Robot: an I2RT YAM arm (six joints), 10 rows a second.
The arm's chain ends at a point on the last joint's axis. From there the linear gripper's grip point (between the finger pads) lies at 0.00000 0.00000 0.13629 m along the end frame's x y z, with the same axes.
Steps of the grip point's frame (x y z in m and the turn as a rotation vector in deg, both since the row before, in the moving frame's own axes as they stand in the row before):
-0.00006, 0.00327, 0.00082, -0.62, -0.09, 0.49
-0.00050, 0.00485, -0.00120, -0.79, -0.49, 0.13
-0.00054, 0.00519, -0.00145, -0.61, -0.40, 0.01
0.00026, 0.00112, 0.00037, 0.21, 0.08, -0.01
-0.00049, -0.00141, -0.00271, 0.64, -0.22, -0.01
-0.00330, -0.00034, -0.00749, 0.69, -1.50, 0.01
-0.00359, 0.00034, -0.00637, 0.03, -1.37, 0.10
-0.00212, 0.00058, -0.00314, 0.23, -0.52, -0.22
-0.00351, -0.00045, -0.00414, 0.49, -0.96, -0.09
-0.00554, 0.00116, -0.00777, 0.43, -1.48, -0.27
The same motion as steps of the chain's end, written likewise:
0.00016, 0.00180, 0.00083, -0.62, -0.09, 0.49
0.00067, 0.00297, -0.00118, -0.79, -0.49, 0.13
0.00041, 0.00374, -0.00144, -0.61, -0.40, 0.01
0.00007, 0.00162, 0.00037, 0.21, 0.08, -0.01
0.00003, 0.00011, -0.00270, 0.64, -0.22, -0.01
0.00027, 0.00130, -0.00743, 0.69, -1.50, 0.01
-0.00033, 0.00041, -0.00633, 0.03, -1.37, 0.10
-0.00088, 0.00112, -0.00313, 0.23, -0.52, -0.22
-0.00123, 0.00071, -0.00412, 0.49, -0.96, -0.09
-0.00202, 0.00217, -0.00772, 0.43, -1.48, -0.27

